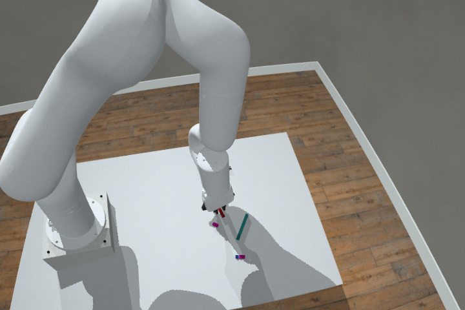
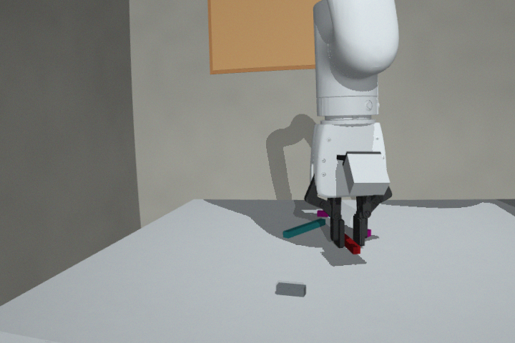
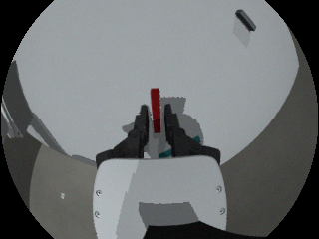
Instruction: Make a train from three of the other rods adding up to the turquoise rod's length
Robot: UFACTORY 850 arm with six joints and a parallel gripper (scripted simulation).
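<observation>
Right now the red rod is 2 cm below my hand. Also, from my hand: turquoise rod: 9 cm to the right, 5 cm ahead, 2 cm below; then grey rod: 16 cm to the left, 9 cm ahead, 2 cm below; then blue rod: 19 cm to the right, 2 cm below.
</observation>
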